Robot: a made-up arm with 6 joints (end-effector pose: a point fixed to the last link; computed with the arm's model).
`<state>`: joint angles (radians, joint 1 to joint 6).
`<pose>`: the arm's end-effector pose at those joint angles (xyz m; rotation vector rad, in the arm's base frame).
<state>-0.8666 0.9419 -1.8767 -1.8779 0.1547 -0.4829</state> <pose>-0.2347 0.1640 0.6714 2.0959 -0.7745 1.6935</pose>
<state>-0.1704 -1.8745 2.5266 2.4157 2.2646 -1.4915</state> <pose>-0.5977 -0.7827 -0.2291 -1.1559 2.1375 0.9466</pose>
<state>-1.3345 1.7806 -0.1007 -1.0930 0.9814 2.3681</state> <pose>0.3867 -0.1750 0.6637 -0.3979 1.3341 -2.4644</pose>
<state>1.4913 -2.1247 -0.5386 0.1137 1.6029 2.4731</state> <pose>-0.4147 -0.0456 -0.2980 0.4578 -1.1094 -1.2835</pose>
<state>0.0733 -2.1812 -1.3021 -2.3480 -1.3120 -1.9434</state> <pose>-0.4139 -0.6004 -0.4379 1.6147 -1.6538 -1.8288</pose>
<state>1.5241 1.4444 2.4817 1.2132 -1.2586 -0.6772</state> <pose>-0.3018 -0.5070 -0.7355 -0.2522 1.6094 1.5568</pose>
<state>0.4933 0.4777 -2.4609 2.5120 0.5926 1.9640</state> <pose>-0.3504 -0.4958 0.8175 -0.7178 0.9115 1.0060</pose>
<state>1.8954 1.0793 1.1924 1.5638 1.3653 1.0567</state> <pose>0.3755 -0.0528 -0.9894 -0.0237 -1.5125 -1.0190</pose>
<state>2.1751 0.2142 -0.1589 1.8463 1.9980 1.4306</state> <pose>-0.0880 0.4780 -0.3730 1.5514 -1.1172 -0.9554</pose>
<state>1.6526 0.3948 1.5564 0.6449 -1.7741 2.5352</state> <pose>0.3652 -0.2154 -0.8274 1.9990 -0.1533 2.0289</pose>
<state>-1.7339 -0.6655 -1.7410 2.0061 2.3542 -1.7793</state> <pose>0.3467 -0.6265 -0.0560 -1.8260 1.4893 0.9377</pose>
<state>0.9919 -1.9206 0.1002 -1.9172 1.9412 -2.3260</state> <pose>0.0525 -0.5905 -0.5096 2.0472 0.7932 0.2799</pose>
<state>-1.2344 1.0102 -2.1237 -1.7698 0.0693 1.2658</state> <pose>-0.1729 0.2380 0.8413 -2.7977 0.9238 0.6304</pose>
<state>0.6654 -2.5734 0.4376 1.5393 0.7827 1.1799</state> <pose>-0.8278 -0.9278 -0.1746 -2.7792 -1.2886 -0.3807</pose>
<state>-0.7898 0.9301 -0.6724 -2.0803 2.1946 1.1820</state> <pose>-0.0920 -0.2576 0.9872 1.2276 1.8021 -1.0078</pose>
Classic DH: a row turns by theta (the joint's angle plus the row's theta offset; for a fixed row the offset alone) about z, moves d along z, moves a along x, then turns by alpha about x. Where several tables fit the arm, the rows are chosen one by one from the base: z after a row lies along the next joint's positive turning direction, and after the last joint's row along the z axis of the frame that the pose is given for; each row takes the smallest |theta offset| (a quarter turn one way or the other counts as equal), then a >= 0, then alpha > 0; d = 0 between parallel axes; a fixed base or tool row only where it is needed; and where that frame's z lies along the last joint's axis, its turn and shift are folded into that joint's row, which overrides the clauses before.
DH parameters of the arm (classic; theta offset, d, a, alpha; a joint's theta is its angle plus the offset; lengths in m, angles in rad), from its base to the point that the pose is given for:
base (fixed): 0 0.083 0 1.5708
joint 1: 1.5708 0.335 0.033 -1.5708
joint 2: -1.5708 0.385 0.001 -1.5708
joint 3: 0 0.195 -0.129 -1.5708
joint 4: 0 0.074 0.03 -1.5708
joint 5: 1.5708 0.529 0.028 1.5708
joint 6: 0 0.171 0.128 1.5708
tool (fixed): 3.1416 0.014 0 0

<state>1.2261 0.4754 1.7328 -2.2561 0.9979 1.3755</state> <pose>-0.6181 -0.0792 0.2636 0.5473 1.2296 -0.8399</pose>
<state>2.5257 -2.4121 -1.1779 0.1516 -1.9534 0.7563</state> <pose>0.0068 0.0998 -0.1728 -1.2567 0.7623 -1.7892</pose>
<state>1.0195 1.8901 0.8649 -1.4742 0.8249 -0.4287</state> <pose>-0.3601 -0.0469 0.0419 2.8686 0.9069 0.8065</pose>
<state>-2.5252 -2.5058 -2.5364 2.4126 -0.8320 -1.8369</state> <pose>-0.1304 -0.1514 0.7452 0.4423 -0.4891 2.9267</pose>
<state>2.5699 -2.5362 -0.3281 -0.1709 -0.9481 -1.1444</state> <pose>0.1770 -0.0937 -0.1235 -1.1446 -1.3006 2.4172</pose>
